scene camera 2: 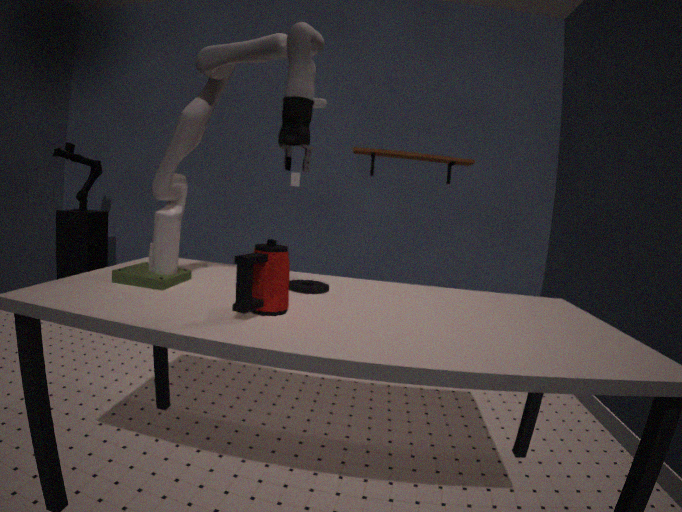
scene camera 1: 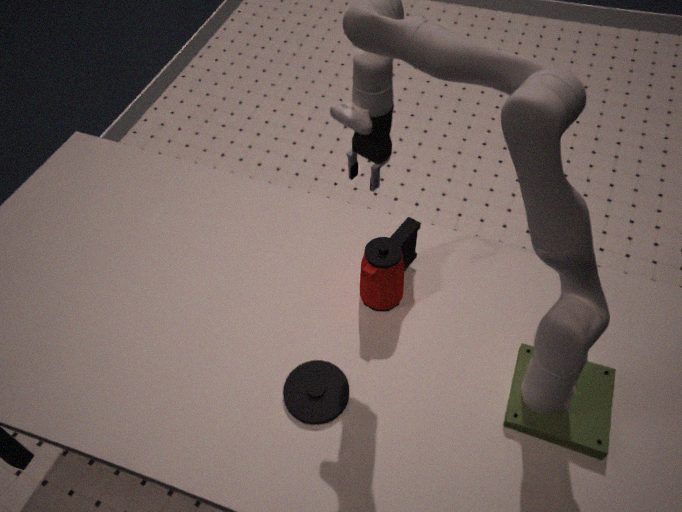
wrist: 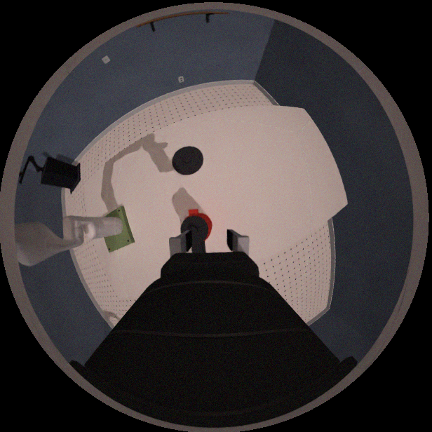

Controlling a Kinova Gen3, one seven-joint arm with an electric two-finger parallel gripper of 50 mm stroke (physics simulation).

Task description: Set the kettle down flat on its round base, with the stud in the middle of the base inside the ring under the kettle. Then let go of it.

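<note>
The red kettle [scene camera 1: 381, 286] [scene camera 2: 272, 282] [wrist: 207, 221] stands upright on the table, with a black lid and knob on top. Its black handle [scene camera 1: 407, 242] [scene camera 2: 244, 283] [wrist: 198, 245] points away from the round base. The round black base [scene camera 1: 330, 407] [scene camera 2: 311, 286] [wrist: 187, 167] lies flat on the table, apart from the kettle, with a stud [scene camera 1: 315, 389] in its middle. The ring under the kettle is hidden. My gripper [scene camera 1: 363, 177] [scene camera 2: 296, 164] [wrist: 209, 237] is open and empty, high above the table. In the wrist view the handle shows between the fingers, nearer the left one, far below them.
The arm's green mounting plate [scene camera 1: 592, 407] [scene camera 2: 137, 274] [wrist: 120, 242] is on the table, off to the kettle's side. A wall shelf [scene camera 2: 413, 156] is on the far wall. A small dark arm stands on a black pedestal [scene camera 2: 82, 242] [wrist: 59, 172] beyond the table.
</note>
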